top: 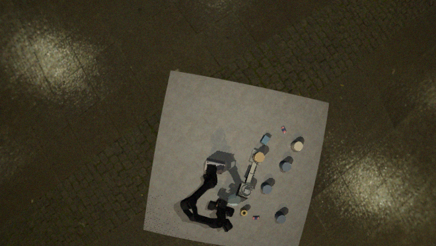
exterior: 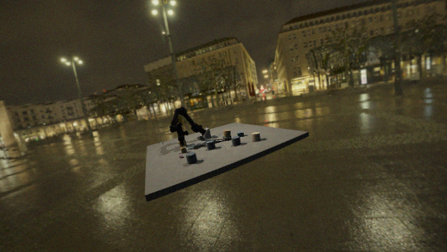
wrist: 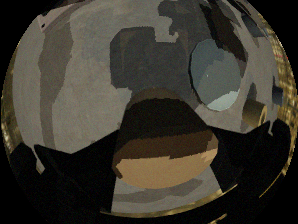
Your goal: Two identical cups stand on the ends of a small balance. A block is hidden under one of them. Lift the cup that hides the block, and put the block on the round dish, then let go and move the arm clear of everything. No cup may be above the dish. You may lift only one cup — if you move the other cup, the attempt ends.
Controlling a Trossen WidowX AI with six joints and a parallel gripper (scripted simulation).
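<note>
Now: the cup 20 mm to the right of my gripper tip, 10 mm behind it and 10 mm above it. From my gripper tip the other things lie so: blue block 510 mm to the left, 300 mm ahead, 10 mm below; then pale round dish 100 mm ahead, 30 mm to the left, 20 mm below; then balance beam 250 mm to the left, 210 mm ahead, 10 mm above.
</note>
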